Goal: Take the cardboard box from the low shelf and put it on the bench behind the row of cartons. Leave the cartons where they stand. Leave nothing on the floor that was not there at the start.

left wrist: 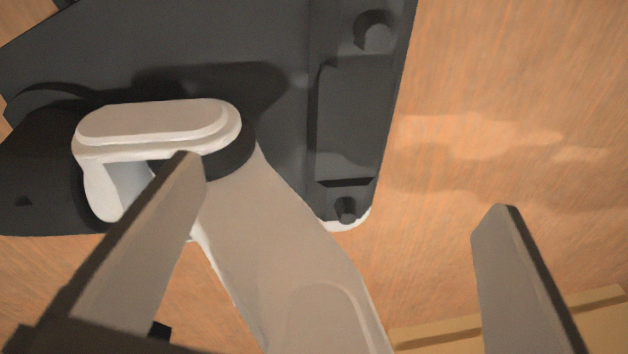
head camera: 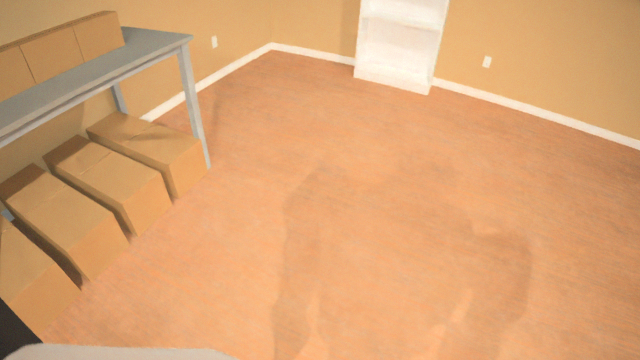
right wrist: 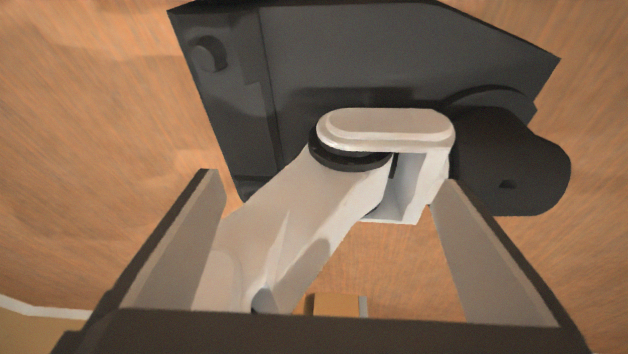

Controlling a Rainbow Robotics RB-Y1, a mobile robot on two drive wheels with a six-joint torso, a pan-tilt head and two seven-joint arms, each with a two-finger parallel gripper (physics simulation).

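Frame: origin at the robot's base, x ahead, y left, z up, level; metres.
Seen in the pictures: left gripper, fingertip midpoint: [left wrist: 343, 195]; right gripper, fingertip midpoint: [right wrist: 329, 188].
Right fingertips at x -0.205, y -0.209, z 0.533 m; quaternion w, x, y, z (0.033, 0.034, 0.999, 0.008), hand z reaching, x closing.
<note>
A point is followed by its place in that frame.
A grey bench [head camera: 157, 41] @(x 0.897, y 1.574, z 0.915 m) stands at the left in the head view, with several cartons [head camera: 98, 36] @(x 0.648, y 1.701, z 1.008 m) in a row on its top. A row of larger cartons [head camera: 145, 137] @(x 0.803, y 1.824, z 0.271 m) [head camera: 112, 172] @(x 0.460, y 1.705, z 0.271 m) [head camera: 65, 215] @(x 0.100, y 1.633, z 0.271 m) stands on the floor under the bench and along its front. No cardboard box shows on the visible levels of the white shelf unit [head camera: 392, 82] @(x 2.983, y 0.872, z 0.044 m) at the back; its upper part is cut off. My left gripper [left wrist: 343, 195] @(x -0.104, y 0.230, z 0.543 m) is open, with nothing between its fingers. My right gripper [right wrist: 329, 188] @(x -0.205, y -0.209, z 0.533 m) is open and empty too. Both hang above the robot's dark base.
The bench leg [head camera: 192, 100] @(x 0.992, y 1.492, z 0.537 m) stands close to the farthest floor carton. Walls with white baseboards [head camera: 530, 109] @(x 3.388, y -0.553, z 0.048 m) close off the back and right. Part of a tan surface [left wrist: 435, 340] @(x 0.761, y -1.703, z 0.116 m) shows low in the left wrist view. A small brown block shape [right wrist: 336, 305] @(x -0.237, y 1.386, z 0.077 m) shows low in the right wrist view.
</note>
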